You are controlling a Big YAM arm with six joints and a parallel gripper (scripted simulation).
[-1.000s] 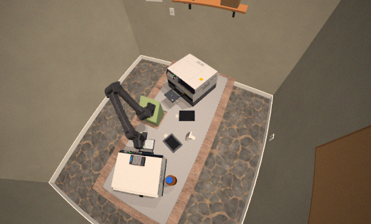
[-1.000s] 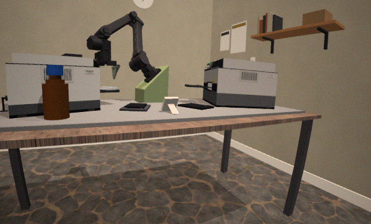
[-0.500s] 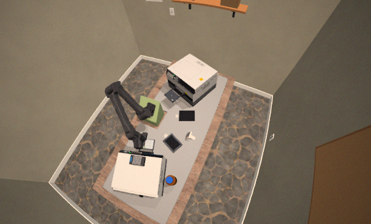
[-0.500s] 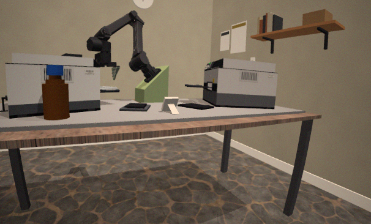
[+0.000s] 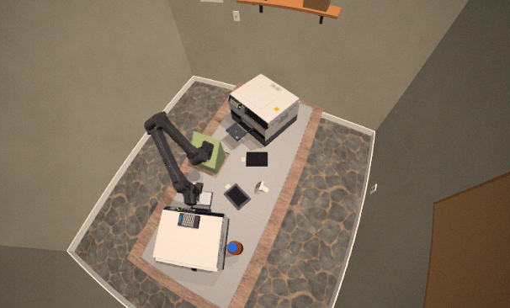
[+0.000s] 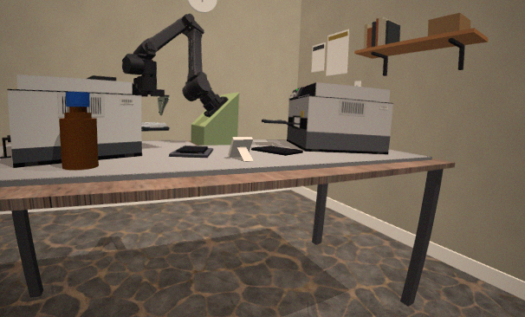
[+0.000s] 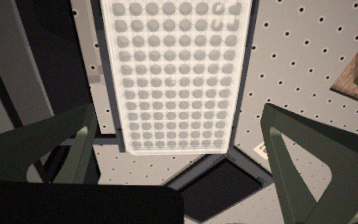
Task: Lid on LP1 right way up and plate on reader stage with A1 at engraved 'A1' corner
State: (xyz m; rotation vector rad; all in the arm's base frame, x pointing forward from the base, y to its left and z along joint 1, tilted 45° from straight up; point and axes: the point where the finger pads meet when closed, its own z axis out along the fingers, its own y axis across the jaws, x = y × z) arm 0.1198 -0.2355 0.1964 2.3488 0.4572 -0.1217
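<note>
My gripper is now 4 cm above the lidded white well plate. Also, from my hand: brown capped bottle 36 cm ahead, 19 cm to the right, 2 cm below; then dark lid 19 cm ahead, 13 cm to the left, 11 cm below; then grey pad 19 cm ahead, 13 cm to the left, 12 cm below.
</note>
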